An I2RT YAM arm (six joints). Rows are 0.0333 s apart.
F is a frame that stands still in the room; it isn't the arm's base.
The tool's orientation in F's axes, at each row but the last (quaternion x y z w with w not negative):
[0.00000 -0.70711 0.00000 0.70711]
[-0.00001 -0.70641 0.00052 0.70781]
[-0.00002 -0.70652 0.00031 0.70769]
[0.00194 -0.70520 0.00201 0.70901]
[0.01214 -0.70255 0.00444 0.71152]
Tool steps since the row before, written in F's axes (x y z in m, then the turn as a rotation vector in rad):
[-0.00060 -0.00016 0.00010 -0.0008 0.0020 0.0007]
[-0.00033 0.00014 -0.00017 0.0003 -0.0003 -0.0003]
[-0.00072 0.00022 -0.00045 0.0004 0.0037 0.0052]
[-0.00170 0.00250 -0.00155 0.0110 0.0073 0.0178]
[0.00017 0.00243 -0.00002 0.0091 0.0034 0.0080]
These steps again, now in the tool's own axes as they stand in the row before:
[0.00010 -0.00016 0.00060 0.0007 0.0020 0.0008]
[-0.00017 0.00014 0.00033 -0.0003 -0.0003 -0.0003]
[-0.00045 0.00022 0.00072 0.0052 0.0037 -0.0004]
[-0.00156 0.00251 0.00168 0.0179 0.0072 -0.0109]
[-0.00004 0.00242 -0.00023 0.0081 0.0033 -0.0091]

